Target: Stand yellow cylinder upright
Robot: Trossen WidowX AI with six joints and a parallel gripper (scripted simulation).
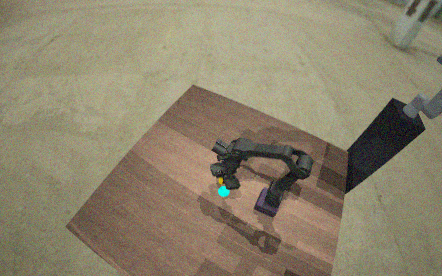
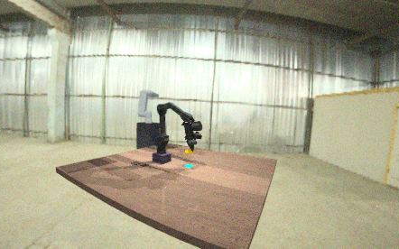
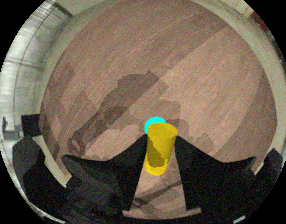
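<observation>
The cyan circle lies 120 mm below my gripper tip, 20 mm behind it and 10 mm to the right of it. From my gripper tip the other things lie so: yellow tall cylinder: 20 mm behind, 10 mm to the right, 10 mm below.
</observation>
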